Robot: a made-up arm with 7 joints.
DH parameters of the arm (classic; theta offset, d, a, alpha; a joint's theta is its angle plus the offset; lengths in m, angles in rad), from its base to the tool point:
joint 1: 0 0.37 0 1.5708
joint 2: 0 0.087 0 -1.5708
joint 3: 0 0.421 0.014 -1.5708
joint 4: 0 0.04 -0.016 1.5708
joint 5: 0 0.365 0 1.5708
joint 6: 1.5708 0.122 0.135 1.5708
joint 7: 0 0.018 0 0
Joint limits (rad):
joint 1: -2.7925..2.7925
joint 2: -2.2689..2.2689
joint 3: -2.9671..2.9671
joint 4: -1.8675..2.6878
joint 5: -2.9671..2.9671
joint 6: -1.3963..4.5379
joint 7: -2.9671..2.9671
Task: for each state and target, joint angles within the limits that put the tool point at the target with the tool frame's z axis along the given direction. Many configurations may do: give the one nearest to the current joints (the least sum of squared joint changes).
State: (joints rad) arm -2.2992 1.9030 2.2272 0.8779 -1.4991 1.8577 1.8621
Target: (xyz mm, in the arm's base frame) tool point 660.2 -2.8 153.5 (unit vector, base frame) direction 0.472 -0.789 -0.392
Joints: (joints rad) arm -2.7925 1.6429 1.6746 1.4393 -1.3057 1.8684 1.8621
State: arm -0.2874 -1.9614 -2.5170 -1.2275 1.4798 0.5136 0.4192
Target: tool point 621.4 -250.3 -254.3 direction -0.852 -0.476 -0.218
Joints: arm -0.1811 -2.1253 -2.4774 -0.4295 1.8966 -0.4623 0.4192
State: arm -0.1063 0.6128 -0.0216 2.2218 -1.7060 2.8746 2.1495
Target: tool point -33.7 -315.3 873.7 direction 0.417 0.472 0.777
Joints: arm 0.3889 0.7375 -0.8781 1.9385 -1.2287 2.8472 2.1495
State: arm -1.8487 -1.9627 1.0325 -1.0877 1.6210 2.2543 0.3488
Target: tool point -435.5 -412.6 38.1 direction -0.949 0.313 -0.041
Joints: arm -1.9732 -2.2015 0.6489 -0.8361 1.1571 2.5976 0.3488
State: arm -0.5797 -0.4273 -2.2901 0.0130 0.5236 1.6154 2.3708
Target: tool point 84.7 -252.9 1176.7 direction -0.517 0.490 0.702
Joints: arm -1.0529 -0.6873 -2.9671 0.9021 0.0654 1.0115 2.3708
